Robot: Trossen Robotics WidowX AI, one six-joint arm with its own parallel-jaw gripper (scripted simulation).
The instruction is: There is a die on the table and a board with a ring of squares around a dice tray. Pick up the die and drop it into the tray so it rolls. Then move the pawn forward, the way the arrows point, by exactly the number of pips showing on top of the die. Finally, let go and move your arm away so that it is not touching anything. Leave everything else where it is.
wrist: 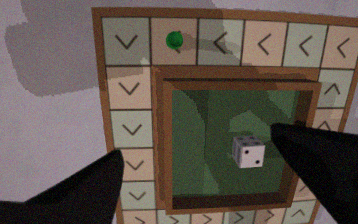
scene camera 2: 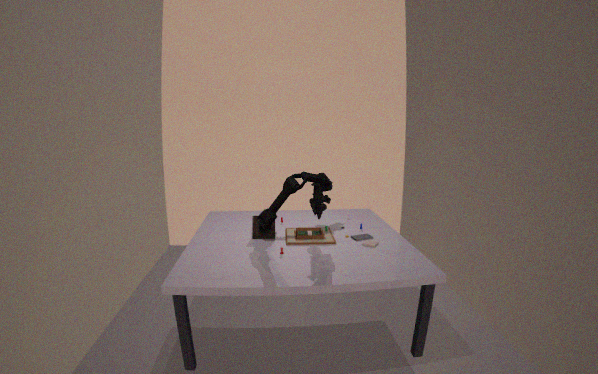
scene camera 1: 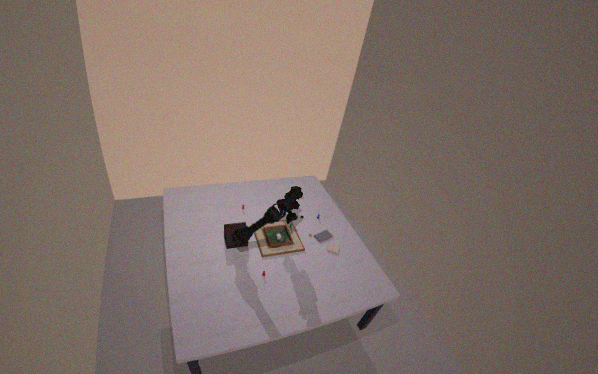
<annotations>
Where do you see a green dice tray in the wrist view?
At 204, 122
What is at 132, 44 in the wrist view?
An arrowed square.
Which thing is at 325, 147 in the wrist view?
The gripper.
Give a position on a white die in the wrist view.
At 248, 151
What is the gripper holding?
Nothing.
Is the gripper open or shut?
Open.
</annotations>
